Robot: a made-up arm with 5 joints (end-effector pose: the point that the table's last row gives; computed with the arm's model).
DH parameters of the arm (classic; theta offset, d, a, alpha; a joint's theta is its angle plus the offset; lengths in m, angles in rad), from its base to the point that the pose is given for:
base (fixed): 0 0 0.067 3.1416
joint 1: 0 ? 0.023 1.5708
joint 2: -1.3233 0 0.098 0
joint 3: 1.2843 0 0.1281 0
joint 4: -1.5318 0.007 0 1.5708
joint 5: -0.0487 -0.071 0 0
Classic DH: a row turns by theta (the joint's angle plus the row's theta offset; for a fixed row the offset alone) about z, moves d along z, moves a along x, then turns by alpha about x.
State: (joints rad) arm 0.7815 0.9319 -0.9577 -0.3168 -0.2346
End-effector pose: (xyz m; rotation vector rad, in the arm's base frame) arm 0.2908 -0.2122 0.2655 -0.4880 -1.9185 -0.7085
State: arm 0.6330 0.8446 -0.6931 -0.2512 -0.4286
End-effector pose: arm 0.3194 -0.1765 0.2338 -0.1353 -1.7349 -0.8300
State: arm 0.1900 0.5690 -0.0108 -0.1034 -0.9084
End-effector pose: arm 0.3329 -0.0440 0.1684 0.4392 -1.0885 -1.0204
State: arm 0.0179 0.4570 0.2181 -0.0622 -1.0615
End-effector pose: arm 0.3147 0.0026 0.1537 0.5231 -0.8606 -1.0369
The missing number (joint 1, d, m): -0.196
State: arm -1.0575 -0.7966 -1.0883 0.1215 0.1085
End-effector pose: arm 0.0187 -0.0715 0.4695 -1.4230 2.6120 0.1523
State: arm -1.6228 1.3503 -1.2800 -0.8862 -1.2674
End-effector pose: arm 0.0445 0.2969 0.2411 2.3794 -0.2420 0.1448
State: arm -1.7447 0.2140 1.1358 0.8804 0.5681
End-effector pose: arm 0.0504 0.0540 0.1038 -0.4705 0.6695 2.1649
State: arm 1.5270 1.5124 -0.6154 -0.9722 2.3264
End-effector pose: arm 0.0860 -0.2733 0.0860 -1.5859 0.5460 0.5703
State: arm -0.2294 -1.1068 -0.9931 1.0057 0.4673
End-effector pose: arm -0.0199 -0.0131 0.4311 -0.2534 -2.6702 0.2074
